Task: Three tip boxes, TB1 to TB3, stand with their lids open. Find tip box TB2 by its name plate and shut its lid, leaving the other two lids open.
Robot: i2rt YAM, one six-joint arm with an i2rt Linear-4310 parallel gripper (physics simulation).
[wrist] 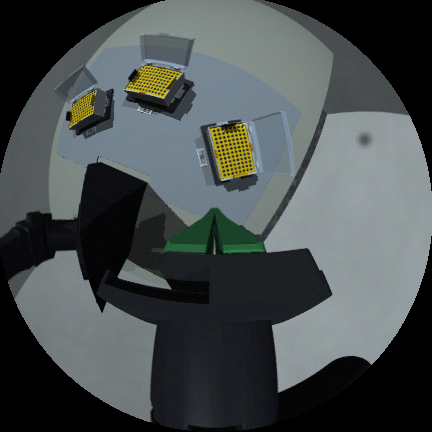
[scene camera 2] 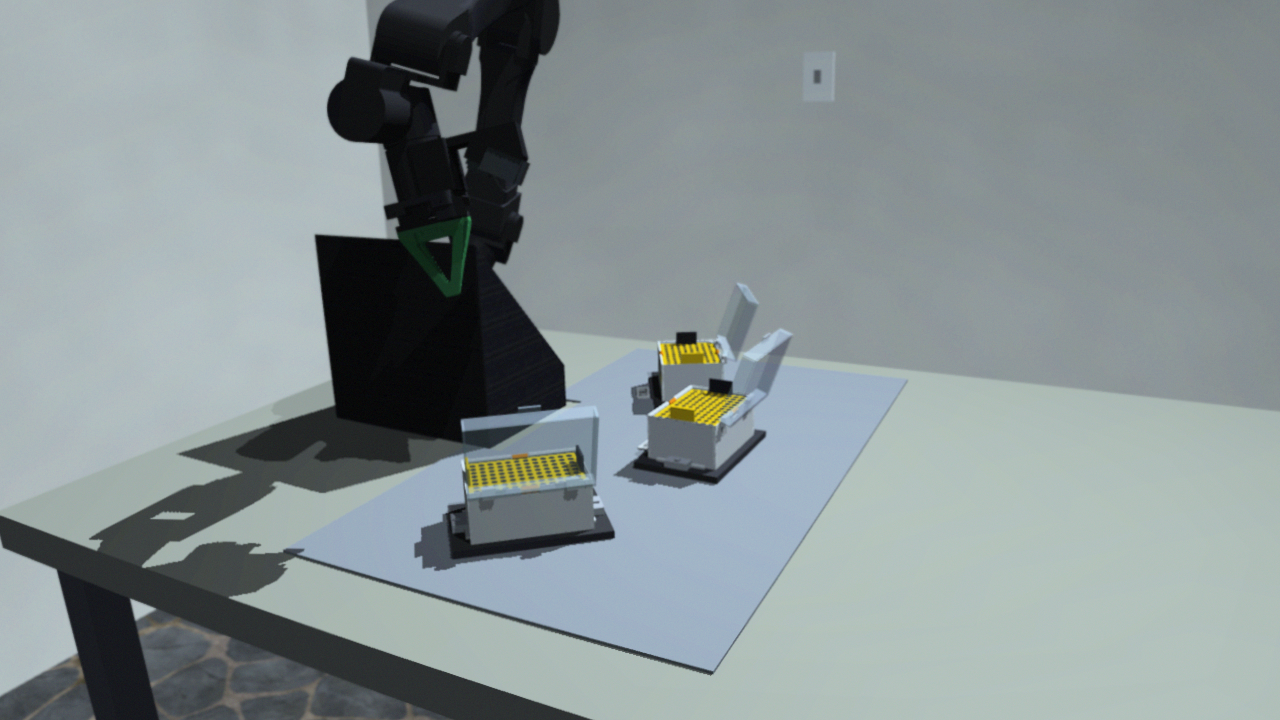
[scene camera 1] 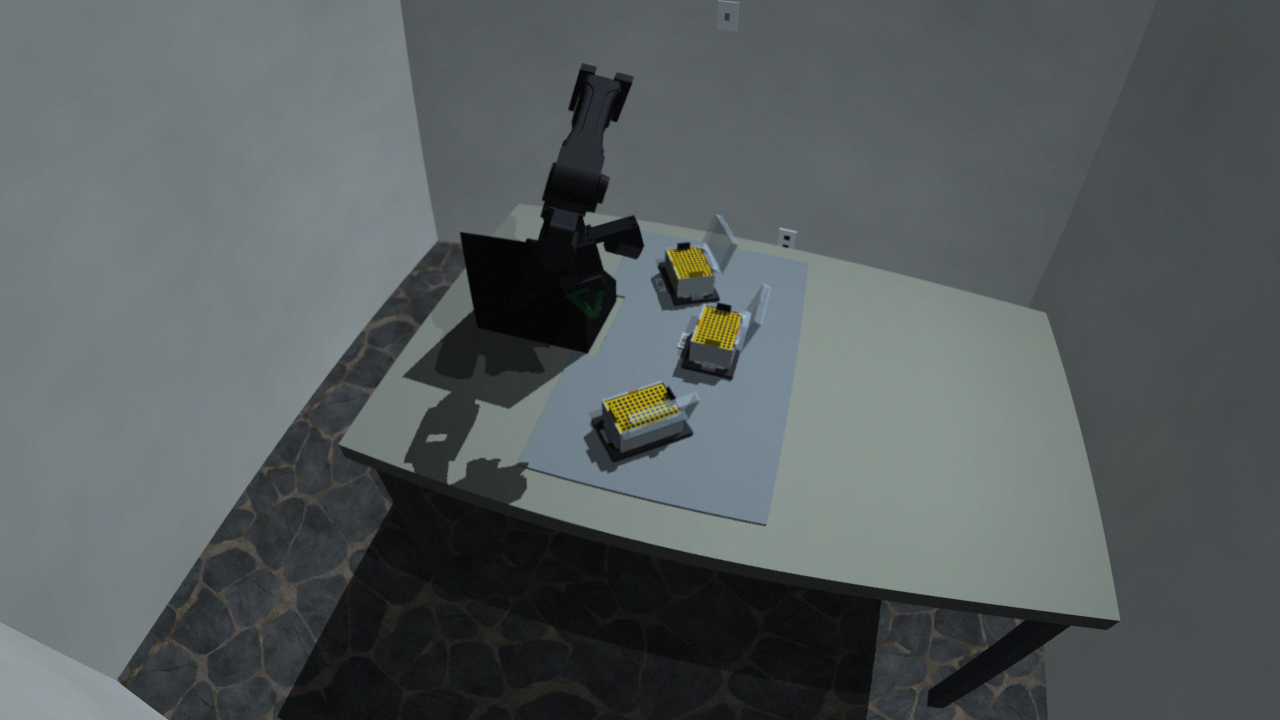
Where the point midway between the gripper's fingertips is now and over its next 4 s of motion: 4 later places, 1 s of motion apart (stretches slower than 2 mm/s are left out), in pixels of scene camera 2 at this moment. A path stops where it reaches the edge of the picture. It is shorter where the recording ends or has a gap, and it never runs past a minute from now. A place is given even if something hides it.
My gripper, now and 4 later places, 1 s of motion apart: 453,296; 502,324; 524,382; 527,434; 505,404
